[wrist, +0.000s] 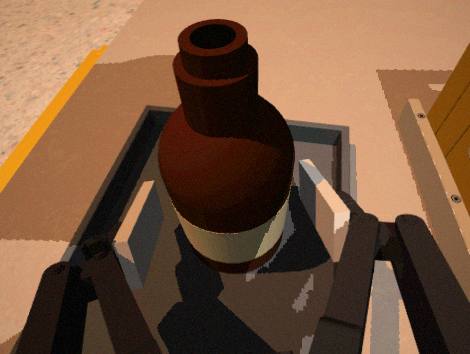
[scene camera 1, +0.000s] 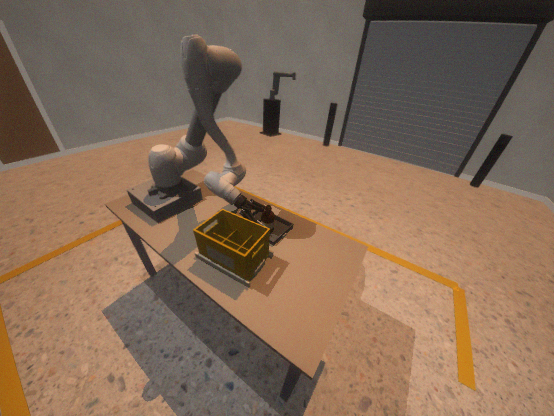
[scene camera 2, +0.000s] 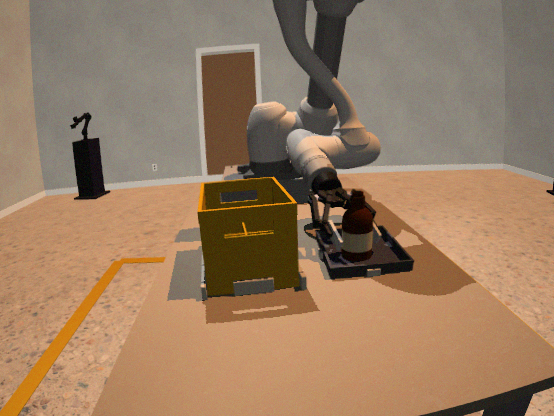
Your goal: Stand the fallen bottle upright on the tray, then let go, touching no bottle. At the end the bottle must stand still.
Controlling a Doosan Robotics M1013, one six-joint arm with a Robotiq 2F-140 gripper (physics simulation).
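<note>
The brown bottle with a cream label stands upright on the dark tray, its neck up. My gripper is open, with one light finger pad on each side of the bottle's lower body. In the wrist view a gap shows between each pad and the bottle, and the pads are low over the tray. The bottle hides part of the tray floor, and in scene camera 1 the fingers are too small to tell apart clearly.
A yellow crate with inner dividers stands on a light base beside the tray. Part of it shows at the right edge of the wrist view. The arm's base stands at the far end of the table.
</note>
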